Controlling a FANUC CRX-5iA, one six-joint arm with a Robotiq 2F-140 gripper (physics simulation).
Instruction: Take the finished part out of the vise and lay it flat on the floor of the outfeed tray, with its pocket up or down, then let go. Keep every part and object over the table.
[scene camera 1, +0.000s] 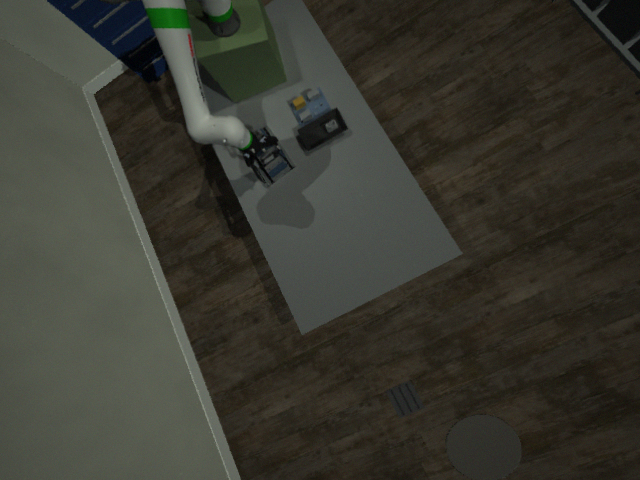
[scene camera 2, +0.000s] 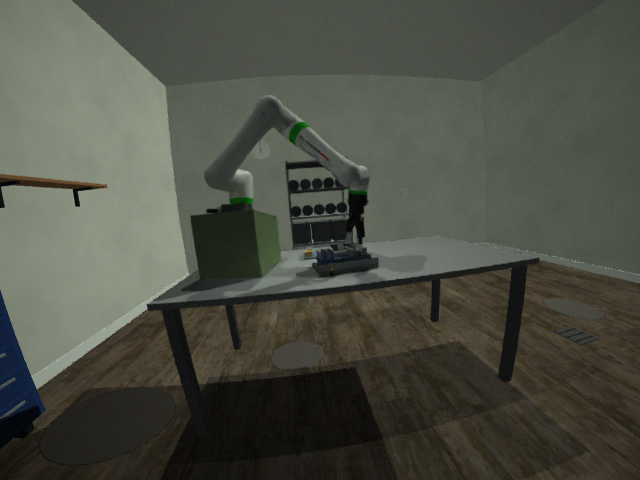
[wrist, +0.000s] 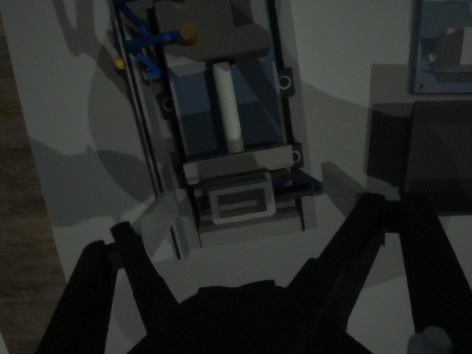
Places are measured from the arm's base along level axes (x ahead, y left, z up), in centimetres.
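Pixels of known places: gripper, fingertip midpoint: (scene camera 1: 268, 156) (scene camera 2: 353, 246) (wrist: 245, 190); arm's base, origin of the base link: (scene camera 1: 225, 23) (scene camera 2: 241, 215).
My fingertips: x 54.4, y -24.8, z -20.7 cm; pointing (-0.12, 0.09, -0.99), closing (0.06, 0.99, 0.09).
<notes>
Ahead of a thing's pixels: the offset from my fingertips to its top centre. "pt": to the spot under its first point.
The finished part @[dx +0.6, dy -0.6, dz +1.7 cm] (wrist: 240, 184), a pale rectangular piece with an open pocket, sits at the near end of the vise @[dx -5.9, dy -0.3, dz +0.1 cm] (scene camera 1: 277, 168) (scene camera 2: 345, 266) (wrist: 240, 164), against its pale jaw plate in the wrist view. My gripper (scene camera 1: 262, 148) (scene camera 2: 354, 242) (wrist: 245, 190) is open and empty, its fingertips low over the vise. In the wrist view one finger pad is left of the part and the other is right of it, with gaps on both sides. The dark outfeed tray @[pt dx +3.7, dy +25.7, dz -8.5 cm] (scene camera 1: 313, 136) (wrist: 440, 160) lies right of the vise. A pale square piece @[dx +6.9, dy +36.2, dz -5.1 cm] (scene camera 1: 331, 125) is inside it.
A blue plate (scene camera 1: 321, 104) (wrist: 440, 83) carrying a yellow block @[dx -16.5, dy +31.6, dz -5.4 cm] (scene camera 1: 298, 102) (scene camera 2: 309, 253) and pale blocks lies beside the tray. Blue nozzles with yellow tips @[pt dx -13.5, dy -1.2, dz +1.2 cm] (wrist: 188, 33) rise at the vise's left side. The green pedestal (scene camera 1: 245, 72) (scene camera 2: 235, 245) stands behind, under the arm.
</notes>
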